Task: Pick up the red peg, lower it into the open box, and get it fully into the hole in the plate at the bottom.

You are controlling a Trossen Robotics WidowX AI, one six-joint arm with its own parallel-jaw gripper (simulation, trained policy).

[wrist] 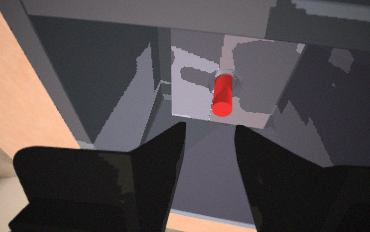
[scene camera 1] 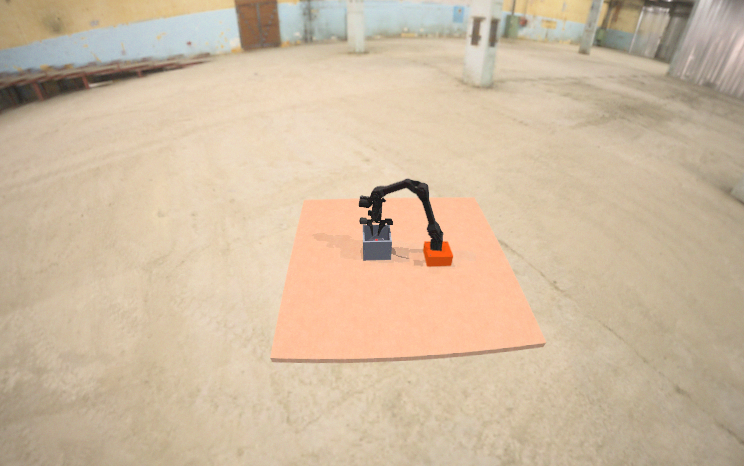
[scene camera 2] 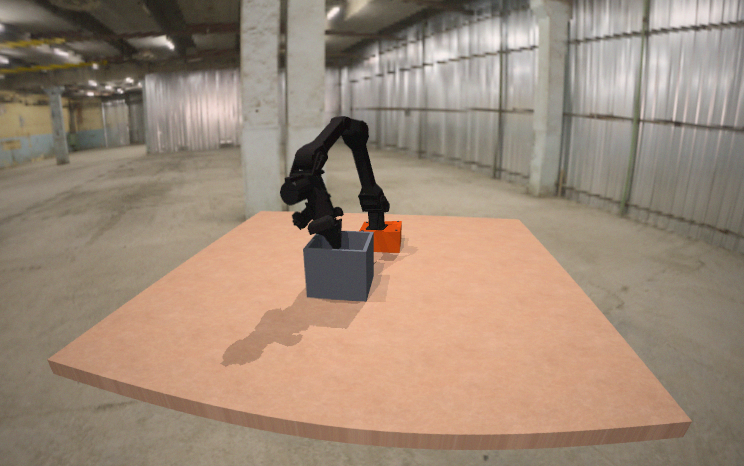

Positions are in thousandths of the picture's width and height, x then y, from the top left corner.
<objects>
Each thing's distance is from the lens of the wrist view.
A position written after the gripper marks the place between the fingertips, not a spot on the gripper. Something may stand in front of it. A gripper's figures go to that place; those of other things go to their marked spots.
gripper (wrist: 569, 562): 0.11 m
grey box (wrist: 296, 330): 0.12 m
red peg (wrist: 601, 433): 0.13 m
light grey plate (wrist: 704, 295): 0.15 m
The marked spots on the light grey plate and the grey box are 0.10 m apart.
</objects>
